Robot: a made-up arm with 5 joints. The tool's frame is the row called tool. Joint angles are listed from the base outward. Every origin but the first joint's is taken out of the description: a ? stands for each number. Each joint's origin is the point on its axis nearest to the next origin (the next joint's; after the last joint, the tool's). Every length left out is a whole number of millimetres.
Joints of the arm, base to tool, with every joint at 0 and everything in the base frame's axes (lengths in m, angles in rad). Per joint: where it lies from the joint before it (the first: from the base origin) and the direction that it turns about. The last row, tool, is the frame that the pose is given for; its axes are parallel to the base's.
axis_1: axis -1 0 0 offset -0.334 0 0.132
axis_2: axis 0 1 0 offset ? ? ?
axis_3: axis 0 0 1 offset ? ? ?
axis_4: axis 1 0 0 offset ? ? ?
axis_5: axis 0 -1 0 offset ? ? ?
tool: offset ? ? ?
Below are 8 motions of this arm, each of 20 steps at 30 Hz.
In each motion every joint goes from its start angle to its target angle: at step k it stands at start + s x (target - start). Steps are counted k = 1, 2, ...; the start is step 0. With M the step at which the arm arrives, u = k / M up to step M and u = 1 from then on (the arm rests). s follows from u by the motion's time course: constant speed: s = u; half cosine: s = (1 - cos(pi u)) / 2; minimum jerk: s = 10 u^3 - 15 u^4 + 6 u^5.
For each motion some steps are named. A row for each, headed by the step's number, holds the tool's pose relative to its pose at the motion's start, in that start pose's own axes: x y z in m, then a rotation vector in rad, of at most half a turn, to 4 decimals.
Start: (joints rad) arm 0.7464 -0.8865 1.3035 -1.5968 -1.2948
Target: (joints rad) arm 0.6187 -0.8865 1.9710 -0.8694 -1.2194
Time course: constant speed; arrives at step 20
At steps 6, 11, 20:
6: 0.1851 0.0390 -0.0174 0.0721 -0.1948 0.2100
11: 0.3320 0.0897 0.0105 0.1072 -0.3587 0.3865
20: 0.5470 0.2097 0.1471 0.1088 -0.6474 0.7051

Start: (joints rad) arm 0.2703 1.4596 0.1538 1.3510 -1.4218
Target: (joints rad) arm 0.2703 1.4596 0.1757 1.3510 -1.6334
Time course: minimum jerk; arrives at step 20
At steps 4, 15, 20:
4: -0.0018 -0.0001 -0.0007 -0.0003 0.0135 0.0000
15: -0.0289 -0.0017 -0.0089 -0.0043 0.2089 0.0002
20: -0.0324 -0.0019 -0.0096 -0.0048 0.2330 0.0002

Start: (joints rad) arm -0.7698 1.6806 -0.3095 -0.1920 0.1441
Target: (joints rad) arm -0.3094 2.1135 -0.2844 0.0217 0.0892
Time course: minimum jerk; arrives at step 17
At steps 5, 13, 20:
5: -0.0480 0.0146 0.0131 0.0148 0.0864 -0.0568
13: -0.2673 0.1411 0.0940 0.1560 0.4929 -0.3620
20: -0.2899 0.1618 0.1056 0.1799 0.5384 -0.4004

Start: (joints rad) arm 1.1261 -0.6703 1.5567 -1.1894 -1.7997
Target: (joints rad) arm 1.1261 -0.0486 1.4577 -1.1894 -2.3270
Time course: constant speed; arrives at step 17
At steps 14, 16, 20:
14: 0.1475 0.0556 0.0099 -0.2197 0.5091 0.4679
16: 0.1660 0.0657 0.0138 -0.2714 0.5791 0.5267
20: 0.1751 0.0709 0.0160 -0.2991 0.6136 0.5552

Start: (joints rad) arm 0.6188 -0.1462 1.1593 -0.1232 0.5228
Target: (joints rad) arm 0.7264 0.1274 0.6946 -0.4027 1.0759
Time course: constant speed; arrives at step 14
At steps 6, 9, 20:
6: -0.0423 0.0458 0.1201 -0.1355 -0.1050 -0.1157
9: -0.0488 0.0743 0.1844 -0.2141 -0.1423 -0.1524
20: -0.0334 0.1283 0.2917 -0.3521 -0.1824 -0.1787

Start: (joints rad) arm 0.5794 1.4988 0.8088 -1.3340 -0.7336
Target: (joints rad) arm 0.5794 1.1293 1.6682 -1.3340 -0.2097
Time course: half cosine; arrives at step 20
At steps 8, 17, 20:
8: 0.0742 -0.0137 0.0310 -0.0830 -0.4864 -0.0649
17: 0.1250 -0.0472 0.1790 -0.3440 -1.3012 -0.1024
20: 0.1234 -0.0488 0.1959 -0.3747 -1.3723 -0.0986

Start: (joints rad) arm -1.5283 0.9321 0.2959 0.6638 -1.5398
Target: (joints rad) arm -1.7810 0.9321 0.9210 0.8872 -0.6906
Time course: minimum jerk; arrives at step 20
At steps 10, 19, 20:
10: 0.0946 -0.0732 0.2461 -0.2803 -0.1714 0.2530
19: 0.2211 -0.0338 0.4626 -0.4362 -0.2930 0.5856
20: 0.2215 -0.0336 0.4630 -0.4364 -0.2932 0.5864

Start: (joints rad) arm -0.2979 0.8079 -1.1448 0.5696 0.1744
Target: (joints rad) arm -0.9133 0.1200 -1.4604 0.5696 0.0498
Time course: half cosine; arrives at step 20
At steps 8, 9, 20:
8: -0.0452 0.0506 -0.1785 0.2749 0.1141 -0.0559
9: -0.0625 0.0701 -0.2126 0.3347 0.1438 -0.0751
20: -0.2551 0.2970 -0.3571 0.7624 0.4156 -0.2963

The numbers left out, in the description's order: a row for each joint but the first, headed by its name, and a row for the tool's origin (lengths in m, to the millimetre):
axis_2: 0 -0.056 0.031
axis_3: -0.031 0 -0.093
axis_4: -0.288 -0.05 0
axis_5: 0 -0.565 0.046
tool: 0.079 0 -0.108

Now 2 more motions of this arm.
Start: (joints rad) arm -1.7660 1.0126 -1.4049 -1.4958 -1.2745
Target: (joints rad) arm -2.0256 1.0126 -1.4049 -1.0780 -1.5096
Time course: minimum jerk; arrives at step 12
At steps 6, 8, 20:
6: 0.1533 0.0035 0.0127 -0.0323 0.0206 0.2341
8: 0.2388 0.0177 0.0314 -0.0730 0.0393 0.3690
20: 0.2980 0.0335 0.0492 -0.1123 0.0558 0.4650

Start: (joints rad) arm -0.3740 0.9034 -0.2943 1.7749 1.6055
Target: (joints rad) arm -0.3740 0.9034 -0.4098 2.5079 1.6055
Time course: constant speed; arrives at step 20
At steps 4, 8, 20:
4: -0.0880 -0.0136 0.0025 0.0012 -0.0222 -0.1467
8: -0.1770 -0.0148 0.0010 0.0057 -0.0435 -0.2935
20: -0.4307 0.0552 -0.0242 0.0384 -0.0994 -0.7339

